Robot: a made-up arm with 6 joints. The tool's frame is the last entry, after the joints.
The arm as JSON. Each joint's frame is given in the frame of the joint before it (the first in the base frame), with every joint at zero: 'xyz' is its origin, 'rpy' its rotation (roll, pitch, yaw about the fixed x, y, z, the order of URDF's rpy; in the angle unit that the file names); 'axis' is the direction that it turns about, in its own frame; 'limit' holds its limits. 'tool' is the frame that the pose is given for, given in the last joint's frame.
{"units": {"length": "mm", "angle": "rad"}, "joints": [
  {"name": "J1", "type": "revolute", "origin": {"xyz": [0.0, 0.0, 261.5], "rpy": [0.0, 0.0, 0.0]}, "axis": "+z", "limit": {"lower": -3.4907, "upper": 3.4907}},
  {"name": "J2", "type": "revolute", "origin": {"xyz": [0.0, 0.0, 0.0], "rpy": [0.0, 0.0, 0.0]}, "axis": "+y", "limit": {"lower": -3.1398, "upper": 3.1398}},
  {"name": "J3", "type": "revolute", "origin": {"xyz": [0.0, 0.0, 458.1], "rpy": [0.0, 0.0, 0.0]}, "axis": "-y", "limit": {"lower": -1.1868, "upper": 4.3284}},
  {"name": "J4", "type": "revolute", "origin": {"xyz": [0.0, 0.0, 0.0], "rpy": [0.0, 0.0, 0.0]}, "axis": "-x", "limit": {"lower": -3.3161, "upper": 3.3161}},
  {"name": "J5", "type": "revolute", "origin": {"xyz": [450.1, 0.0, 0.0], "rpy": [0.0, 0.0, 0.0]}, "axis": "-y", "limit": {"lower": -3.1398, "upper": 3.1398}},
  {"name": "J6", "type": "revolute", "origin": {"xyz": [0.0, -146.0, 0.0], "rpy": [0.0, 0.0, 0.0]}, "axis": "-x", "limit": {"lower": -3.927, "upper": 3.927}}
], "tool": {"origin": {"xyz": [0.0, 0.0, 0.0], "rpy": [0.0, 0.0, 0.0]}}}
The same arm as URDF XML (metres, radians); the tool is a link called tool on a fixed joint. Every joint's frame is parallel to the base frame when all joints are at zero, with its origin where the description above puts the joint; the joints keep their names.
<robot name="arm">
<joint name="J1" type="revolute"><parent link="base"/><child link="link1"/><origin xyz="0 0 0.2615" rpy="0 0 0"/><axis xyz="0 0 1"/><limit lower="-3.4907" upper="3.4907"/></joint>
<joint name="J2" type="revolute"><parent link="link1"/><child link="link2"/><origin xyz="0 0 0" rpy="0 0 0"/><axis xyz="0 1 0"/><limit lower="-3.1398" upper="3.1398"/></joint>
<joint name="J3" type="revolute"><parent link="link2"/><child link="link3"/><origin xyz="0 0 0.4581" rpy="0 0 0"/><axis xyz="0 -1 0"/><limit lower="-1.1868" upper="4.3284"/></joint>
<joint name="J4" type="revolute"><parent link="link3"/><child link="link4"/><origin xyz="0 0 0" rpy="0 0 0"/><axis xyz="-1 0 0"/><limit lower="-3.3161" upper="3.3161"/></joint>
<joint name="J5" type="revolute"><parent link="link4"/><child link="link5"/><origin xyz="0.4501 0 0" rpy="0 0 0"/><axis xyz="0 -1 0"/><limit lower="-3.1398" upper="3.1398"/></joint>
<joint name="J6" type="revolute"><parent link="link5"/><child link="link6"/><origin xyz="0 -0.146 0" rpy="0 0 0"/><axis xyz="-1 0 0"/><limit lower="-3.927" upper="3.927"/></joint>
<joint name="tool_joint" type="fixed"><parent link="link6"/><child link="tool"/><origin xyz="0 0 0" rpy="0 0 0"/></joint>
<link name="base"/>
<link name="link1"/>
<link name="link2"/>
<link name="link3"/>
<link name="link4"/>
<link name="link5"/>
<link name="link6"/>
<link name="tool"/>
</robot>

